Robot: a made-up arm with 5 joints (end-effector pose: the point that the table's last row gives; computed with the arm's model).
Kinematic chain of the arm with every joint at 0, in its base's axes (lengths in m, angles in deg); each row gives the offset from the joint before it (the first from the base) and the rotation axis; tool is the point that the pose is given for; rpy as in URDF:
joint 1: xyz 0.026 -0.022 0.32 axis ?
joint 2: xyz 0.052 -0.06 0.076 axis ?
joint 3: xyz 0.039 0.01 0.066 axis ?
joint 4: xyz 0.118 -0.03 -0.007 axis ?
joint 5: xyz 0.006 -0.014 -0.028 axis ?
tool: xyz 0.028 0.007 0.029 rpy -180 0 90
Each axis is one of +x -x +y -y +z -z.
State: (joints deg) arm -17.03 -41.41 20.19 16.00 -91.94
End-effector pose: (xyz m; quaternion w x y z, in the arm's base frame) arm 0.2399 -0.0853 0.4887 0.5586 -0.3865 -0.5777 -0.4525
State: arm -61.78 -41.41 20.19 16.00 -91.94
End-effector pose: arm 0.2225 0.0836 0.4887 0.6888 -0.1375 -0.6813 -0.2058
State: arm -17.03 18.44 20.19 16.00 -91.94
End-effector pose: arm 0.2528 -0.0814 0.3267 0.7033 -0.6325 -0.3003 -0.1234
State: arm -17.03 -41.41 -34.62 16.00 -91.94
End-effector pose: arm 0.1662 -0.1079 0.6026 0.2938 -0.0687 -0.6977 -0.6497
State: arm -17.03 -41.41 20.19 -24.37 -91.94
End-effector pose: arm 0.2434 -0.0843 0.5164 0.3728 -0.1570 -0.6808 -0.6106
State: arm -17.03 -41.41 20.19 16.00 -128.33
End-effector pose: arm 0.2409 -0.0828 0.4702 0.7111 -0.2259 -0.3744 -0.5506
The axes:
joint 1: -z
joint 2: +y
joint 3: +y
joint 4: +y
joint 5: -x

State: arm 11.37 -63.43 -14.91 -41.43 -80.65
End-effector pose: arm 0.0398 -0.1487 0.6122 0.3045 -0.0587 0.6754 0.6690
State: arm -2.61 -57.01 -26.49 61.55 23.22
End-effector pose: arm 0.1007 -0.0948 0.5900 0.2717 0.6920 0.6688 -0.0016
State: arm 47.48 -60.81 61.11 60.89 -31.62
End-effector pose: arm 0.0500 -0.2009 0.4250 0.5414 -0.8221 -0.1711 -0.0410
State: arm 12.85 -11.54 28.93 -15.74 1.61
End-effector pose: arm 0.2228 -0.1553 0.4263 0.0025 -0.7815 -0.6236 0.0200
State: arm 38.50 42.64 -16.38 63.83 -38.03
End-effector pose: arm 0.1376 -0.2467 0.3256 0.7026 -0.7018 -0.0825 0.0833
